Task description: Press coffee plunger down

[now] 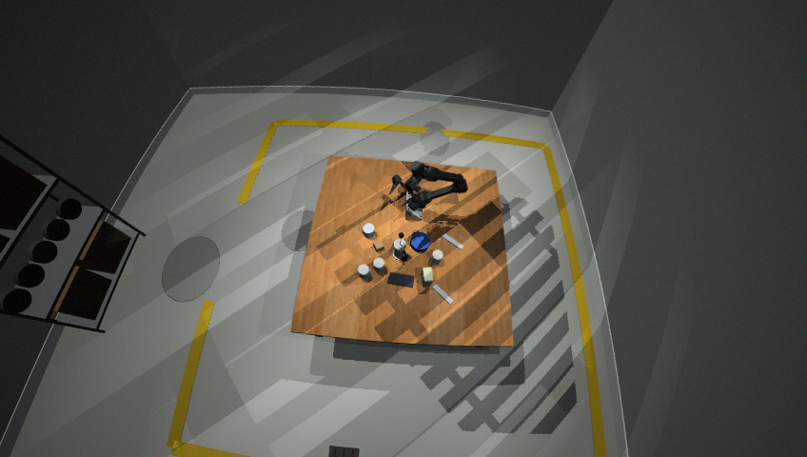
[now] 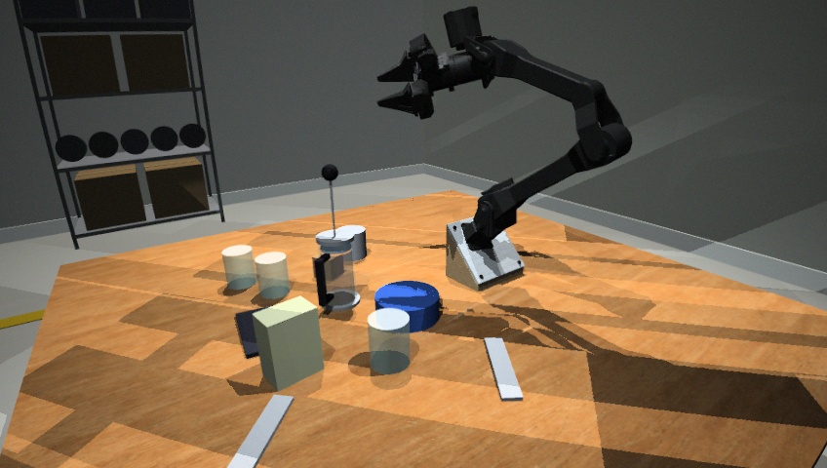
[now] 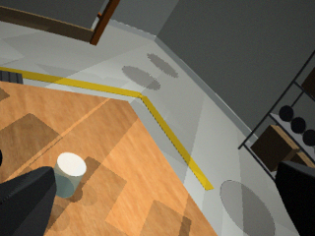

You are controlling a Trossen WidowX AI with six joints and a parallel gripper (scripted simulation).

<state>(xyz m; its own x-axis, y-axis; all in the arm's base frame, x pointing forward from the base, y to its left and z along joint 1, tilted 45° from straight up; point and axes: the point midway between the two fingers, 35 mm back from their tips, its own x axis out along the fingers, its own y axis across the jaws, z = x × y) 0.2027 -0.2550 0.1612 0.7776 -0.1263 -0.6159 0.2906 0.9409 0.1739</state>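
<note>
Now: gripper tip 140 mm short of the coffee press, 70 mm to the right of it and 270 mm above it. Round my gripper tip: cream box: 270 mm ahead, 240 mm to the left, 350 mm below; then blue disc: 30 mm ahead, 170 mm to the left, 380 mm below; then grey cylinder: 20 mm ahead, 160 mm to the right, 370 mm below.
</note>
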